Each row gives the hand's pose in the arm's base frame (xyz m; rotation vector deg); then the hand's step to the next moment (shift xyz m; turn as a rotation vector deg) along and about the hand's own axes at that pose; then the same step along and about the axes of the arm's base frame.
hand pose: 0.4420 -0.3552 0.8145 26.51 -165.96 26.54
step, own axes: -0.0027 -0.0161 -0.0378 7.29 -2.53 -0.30
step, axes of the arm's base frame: 0.0123 -0.0014 0.0393 -5.96 -4.19 2.55
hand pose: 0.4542 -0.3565 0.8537 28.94 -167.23 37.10
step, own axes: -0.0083 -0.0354 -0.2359 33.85 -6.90 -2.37
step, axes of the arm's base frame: 0.0280 0.0732 0.2254 -29.33 -14.91 10.81
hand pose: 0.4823 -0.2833 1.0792 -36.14 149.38 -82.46
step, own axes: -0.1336 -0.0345 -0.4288 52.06 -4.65 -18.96
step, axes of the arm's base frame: 0.0126 0.3751 0.2491 -51.21 -8.07 20.10
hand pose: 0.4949 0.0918 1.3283 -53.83 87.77 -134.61
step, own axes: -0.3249 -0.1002 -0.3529 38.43 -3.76 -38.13
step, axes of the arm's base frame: 0.0626 0.4658 -0.1388 -52.10 12.48 8.66
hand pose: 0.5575 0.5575 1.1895 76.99 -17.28 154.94
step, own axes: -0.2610 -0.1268 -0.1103 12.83 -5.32 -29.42
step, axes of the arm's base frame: 0.0950 0.1464 -0.2567 -29.61 11.86 -6.42
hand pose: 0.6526 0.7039 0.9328 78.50 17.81 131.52
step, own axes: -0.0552 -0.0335 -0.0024 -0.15 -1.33 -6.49
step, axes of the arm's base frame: 0.0291 0.0027 -0.0576 -5.28 1.31 -3.79
